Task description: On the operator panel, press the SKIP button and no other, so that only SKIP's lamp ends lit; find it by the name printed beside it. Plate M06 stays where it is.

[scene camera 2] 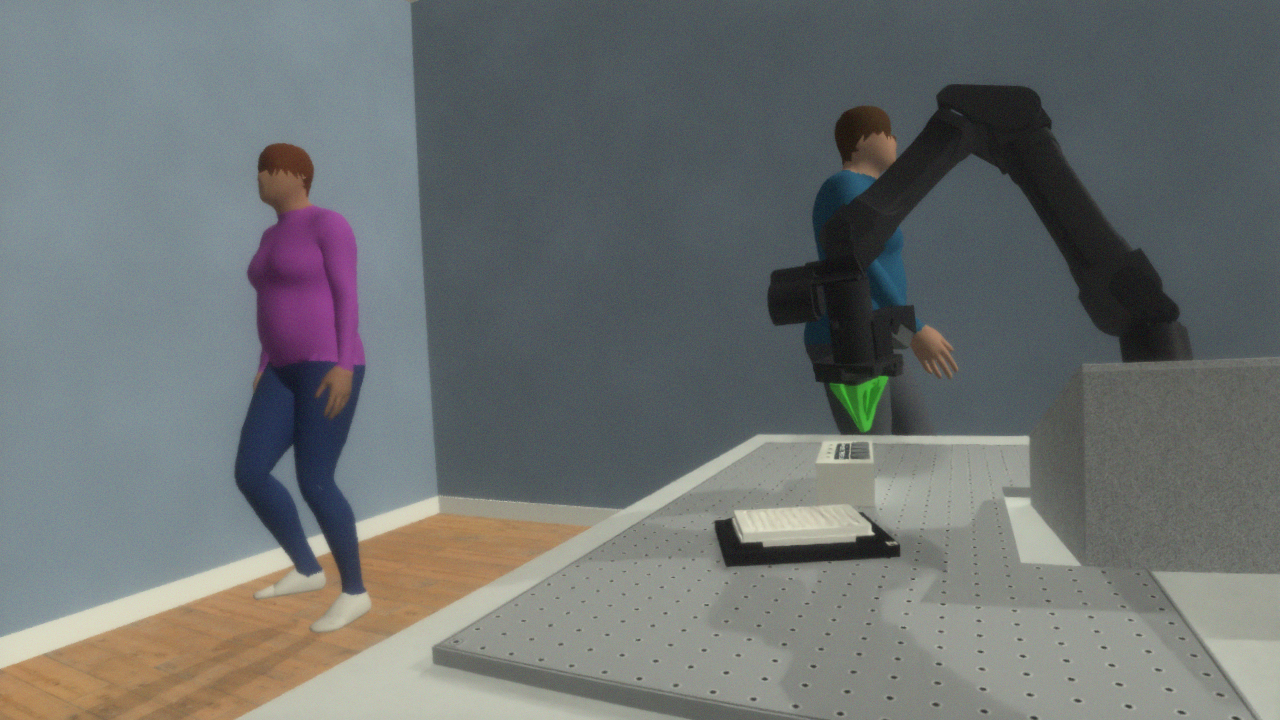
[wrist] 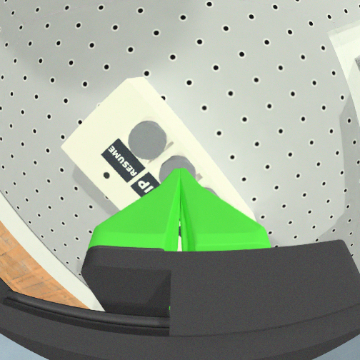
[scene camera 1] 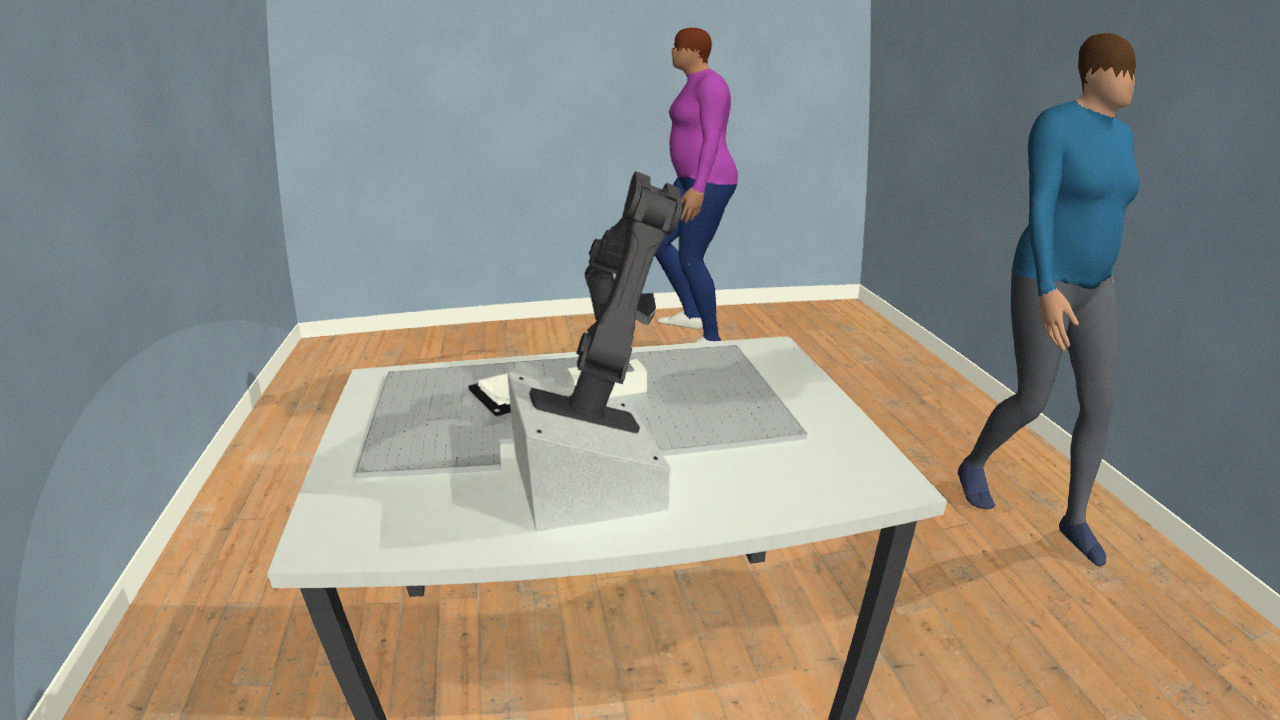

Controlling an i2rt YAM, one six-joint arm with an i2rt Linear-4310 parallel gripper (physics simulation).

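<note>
The operator panel is a cream box with grey round buttons. In the wrist view the RESUME button shows whole beside its printed name. The SKIP button is partly behind the fingertips, and "IP" of its label shows. RESUME's lamp is dark; SKIP's lamp is hidden. My gripper is shut and empty, its green fingers pointing down a little above the panel. A white plate, likely M06, lies on a black holder; its name is not readable.
The grey perforated board lies on the white table. The arm's speckled grey base block stands at the table's near side in scene camera 1. Two people stand beyond the table.
</note>
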